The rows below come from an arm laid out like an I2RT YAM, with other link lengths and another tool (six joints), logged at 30 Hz.
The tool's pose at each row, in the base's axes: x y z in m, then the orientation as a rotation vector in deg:
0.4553 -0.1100 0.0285 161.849 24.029 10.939
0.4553 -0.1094 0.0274 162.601 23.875 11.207
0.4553 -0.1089 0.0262 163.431 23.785 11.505
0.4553 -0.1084 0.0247 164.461 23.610 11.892
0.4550 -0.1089 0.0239 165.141 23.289 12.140
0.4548 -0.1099 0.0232 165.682 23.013 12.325
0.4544 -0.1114 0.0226 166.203 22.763 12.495
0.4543 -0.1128 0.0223 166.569 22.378 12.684
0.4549 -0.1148 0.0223 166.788 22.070 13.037
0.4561 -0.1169 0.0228 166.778 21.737 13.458
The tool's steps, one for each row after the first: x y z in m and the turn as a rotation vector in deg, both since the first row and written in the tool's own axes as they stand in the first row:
0.0001 -0.0009 0.0009 0.697 0.229 0.249
0.0001 -0.0017 0.0019 1.480 0.492 0.470
0.0001 -0.0026 0.0032 2.443 0.821 0.785
-0.0004 -0.0024 0.0041 3.044 1.009 1.127
-0.0009 -0.0018 0.0049 3.520 1.148 1.409
-0.0018 -0.0007 0.0058 3.983 1.278 1.669
-0.0023 0.0005 0.0064 4.272 1.392 1.995
-0.0024 0.0025 0.0071 4.426 1.613 2.264
-0.0018 0.0049 0.0073 4.351 1.857 2.522

